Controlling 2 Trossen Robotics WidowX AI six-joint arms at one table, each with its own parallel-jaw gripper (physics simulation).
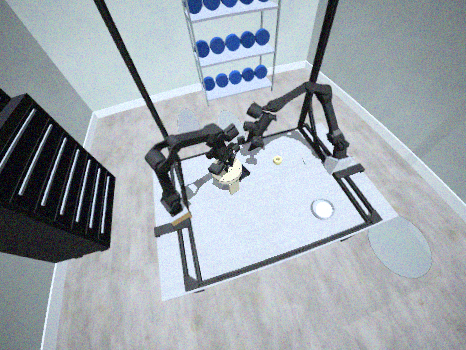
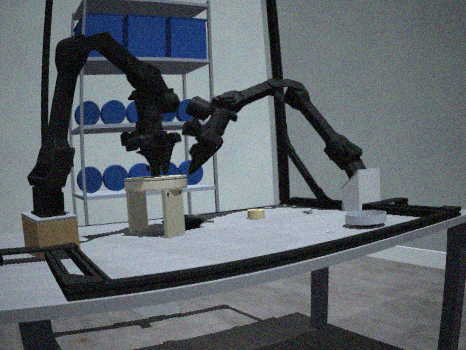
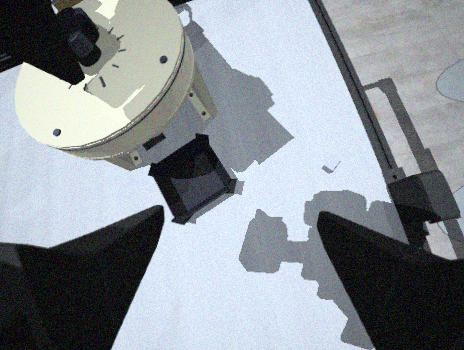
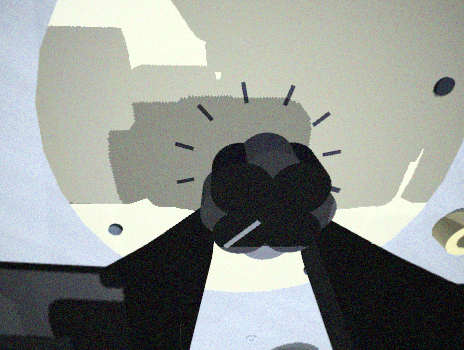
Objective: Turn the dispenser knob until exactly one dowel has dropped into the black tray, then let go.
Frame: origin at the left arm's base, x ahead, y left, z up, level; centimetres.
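Seen in the pictures: left gripper, fingertip midpoint: [image 1: 247, 146] [image 2: 192, 171] [image 3: 242, 216]; right gripper, fingertip midpoint: [image 1: 229, 168] [image 2: 162, 174] [image 3: 69, 71]; left arm's base, link origin: [image 1: 340, 156] [image 2: 360, 177]; right arm's base, link origin: [image 1: 174, 209] [image 2: 48, 213].
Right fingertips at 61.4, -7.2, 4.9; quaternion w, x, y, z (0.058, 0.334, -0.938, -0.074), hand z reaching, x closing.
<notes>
Pixels of each thing's top centre, then the offset from my right fingertips to it, as dx, dy, dz. "pt": a spot on its surface instead.
- cream round dispenser, top centre: [image 4: 257, 168] [image 3: 90, 56] [image 2: 155, 176] [image 1: 226, 167] +1.4, -1.5, -0.3
- black tray, top centre: [image 3: 189, 176] [image 2: 182, 219] [image 1: 240, 171] -6.8, -5.0, -12.6
- outlet slot, surface spot: [image 3: 154, 141] pt -4.5, -3.9, -6.3
- small cream ring, top centre: [image 2: 255, 209] [image 1: 277, 159] -31.0, -7.1, -12.5
- round pale dish, top centre: [image 2: 365, 212] [image 1: 323, 208] -40.8, +29.7, -11.8
The cream round dispenser [image 1: 231, 176] [image 2: 155, 184] [image 3: 42, 112] [image 4: 350, 60] stands on legs at the left of the table. Its dark lobed knob [image 3: 84, 46] [image 4: 267, 185] has a pale pointer line, with dark tick marks around it. My right gripper [image 1: 227, 162] [image 2: 160, 172] [image 4: 256, 215] points down over the dispenser and is shut on the knob. The black tray [image 1: 244, 173] [image 3: 220, 162] sits by the outlet slot [image 3: 154, 141]; no dowel shows in it, though its inside is dark. My left gripper [image 1: 255, 146] [image 2: 192, 171] [image 3: 242, 216] is open and empty, raised beside the dispenser.
A small cream ring [image 1: 277, 163] [image 2: 256, 214] [image 4: 441, 231] lies right of the dispenser. A round pale dish [image 1: 313, 210] [image 2: 366, 219] stands near the right front. Dark frame rails [image 1: 280, 255] [image 2: 225, 270] edge the table. The two arms are close together above the tray's side.
</notes>
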